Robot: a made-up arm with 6 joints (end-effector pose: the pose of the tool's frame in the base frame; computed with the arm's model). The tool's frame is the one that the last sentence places. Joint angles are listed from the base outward.
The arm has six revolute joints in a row. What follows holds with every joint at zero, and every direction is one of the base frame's.
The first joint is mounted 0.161 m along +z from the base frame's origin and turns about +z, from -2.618 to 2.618 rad.
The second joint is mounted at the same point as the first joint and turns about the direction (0.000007, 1, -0.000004), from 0 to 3.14 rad.
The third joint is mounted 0.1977 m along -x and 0.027 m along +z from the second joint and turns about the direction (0.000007, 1, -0.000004), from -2.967 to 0 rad.
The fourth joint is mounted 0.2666 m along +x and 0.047 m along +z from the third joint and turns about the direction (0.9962, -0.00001, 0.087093), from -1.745 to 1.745 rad.
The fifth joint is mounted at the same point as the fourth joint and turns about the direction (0.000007, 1, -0.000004), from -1.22 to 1.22 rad.
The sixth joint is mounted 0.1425 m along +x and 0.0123 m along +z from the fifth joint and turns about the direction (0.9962, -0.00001, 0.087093), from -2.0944 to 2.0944 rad.
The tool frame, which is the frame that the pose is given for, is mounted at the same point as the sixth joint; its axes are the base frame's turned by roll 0, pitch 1.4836 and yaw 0 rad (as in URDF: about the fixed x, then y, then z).
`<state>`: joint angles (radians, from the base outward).
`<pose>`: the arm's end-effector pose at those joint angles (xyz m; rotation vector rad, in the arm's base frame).
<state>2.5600 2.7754 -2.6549 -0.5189 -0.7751 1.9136</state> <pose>-0.5033 0.2715 0.3046 0.8557 -0.7186 -1.8479</pose>
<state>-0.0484 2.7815 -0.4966 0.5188 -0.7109 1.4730</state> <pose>0.0551 -0.0489 -0.1622 2.3517 1.6250 -0.2720</pose>
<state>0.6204 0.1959 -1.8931 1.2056 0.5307 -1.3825</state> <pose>-0.2588 -0.1017 0.6105 -0.4486 -0.2105 0.3817</pose>
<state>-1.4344 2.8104 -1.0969 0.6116 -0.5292 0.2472</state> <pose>-0.0061 -0.2597 -0.1974 2.5555 1.1673 -0.5704</pose>
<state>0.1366 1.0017 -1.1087 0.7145 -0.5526 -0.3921</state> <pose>0.2889 -0.0099 0.4964 0.3743 0.9122 0.1841</pose>
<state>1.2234 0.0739 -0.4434 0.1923 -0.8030 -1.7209</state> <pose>0.0461 0.0697 0.4770 -0.2947 0.1889 -0.3815</pose>
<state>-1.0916 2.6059 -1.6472 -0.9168 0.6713 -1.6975</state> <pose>0.1244 -0.3929 -0.0730 1.5993 -2.0273 0.1653</pose>
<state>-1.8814 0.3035 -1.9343 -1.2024 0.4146 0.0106</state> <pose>0.0227 0.2470 0.6416 0.5516 -0.1918 -2.9897</pose>
